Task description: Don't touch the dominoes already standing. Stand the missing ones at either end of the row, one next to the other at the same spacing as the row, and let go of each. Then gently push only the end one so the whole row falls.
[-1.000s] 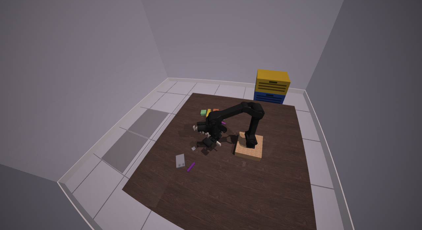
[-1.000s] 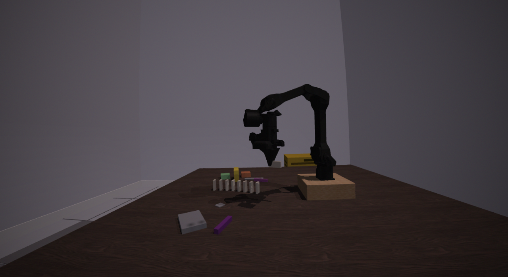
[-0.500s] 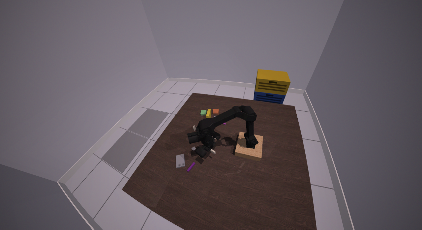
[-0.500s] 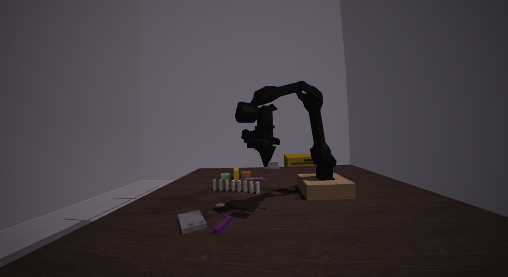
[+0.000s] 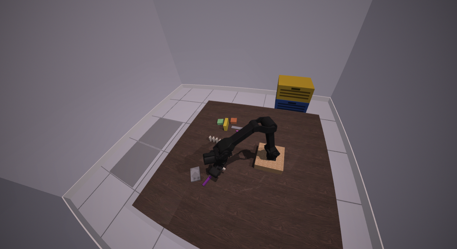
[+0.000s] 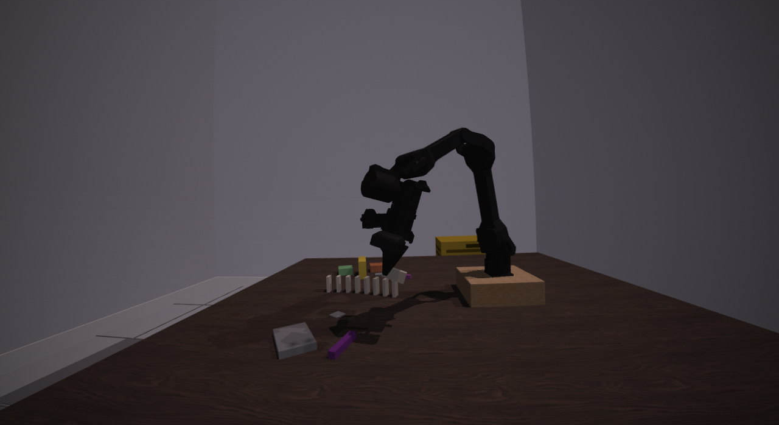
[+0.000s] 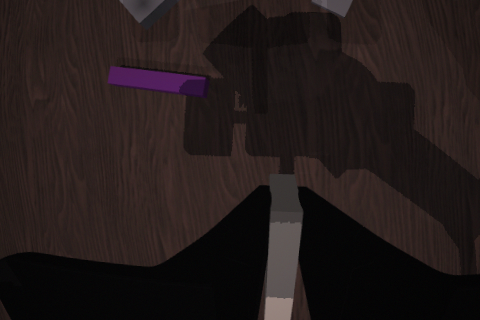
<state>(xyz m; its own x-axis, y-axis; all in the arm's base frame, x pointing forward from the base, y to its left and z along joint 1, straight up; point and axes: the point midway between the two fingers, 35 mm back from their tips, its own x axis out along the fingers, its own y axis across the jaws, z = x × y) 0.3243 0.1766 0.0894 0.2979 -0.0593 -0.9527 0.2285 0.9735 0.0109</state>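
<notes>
Now: gripper tip 11 cm above the purple stick, 9 cm short of it and 8 cm to the right of it. Round my gripper tip: small grey tile (13 cm ahead, 12 cm below, 8 cm to the right); magenta bar (41 cm to the right, 11 cm below, 5 cm behind); grey flat block (19 cm ahead, 11 cm below, 5 cm to the left).
</notes>
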